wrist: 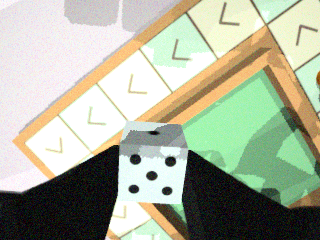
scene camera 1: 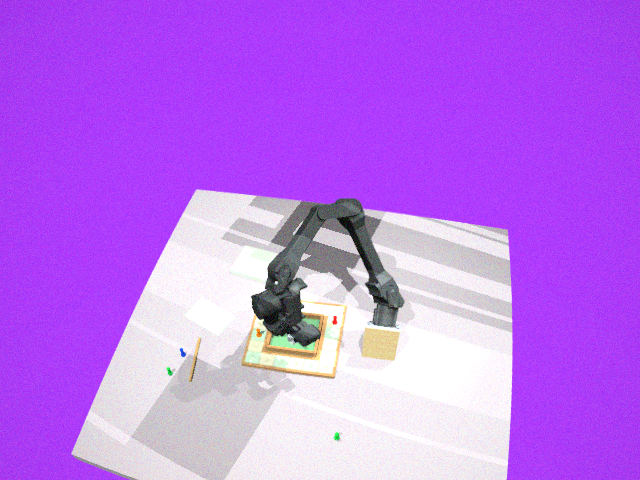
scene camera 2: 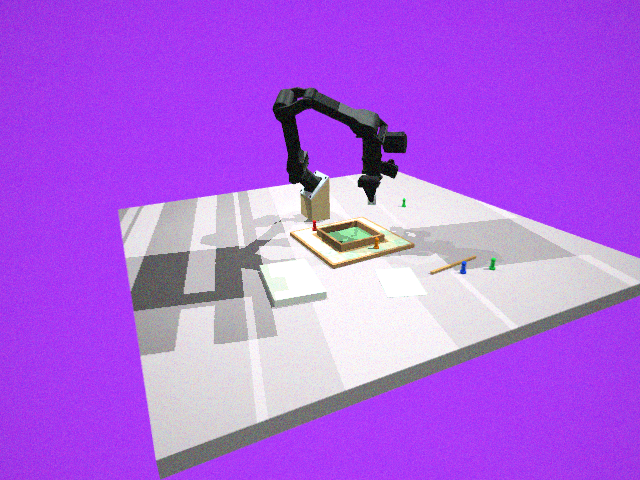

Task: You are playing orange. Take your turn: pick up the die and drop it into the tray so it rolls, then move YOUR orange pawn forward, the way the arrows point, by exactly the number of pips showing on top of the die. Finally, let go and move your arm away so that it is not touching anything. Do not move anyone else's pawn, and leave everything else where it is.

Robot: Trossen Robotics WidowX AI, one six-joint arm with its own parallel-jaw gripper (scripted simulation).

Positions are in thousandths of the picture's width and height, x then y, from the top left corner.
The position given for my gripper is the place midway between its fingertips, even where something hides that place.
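My gripper (scene camera 1: 459, 705) holds a white die (wrist: 477, 652). My gripper (wrist: 473, 656) in the wrist view, and (scene camera 2: 580, 418) in scene camera 2.
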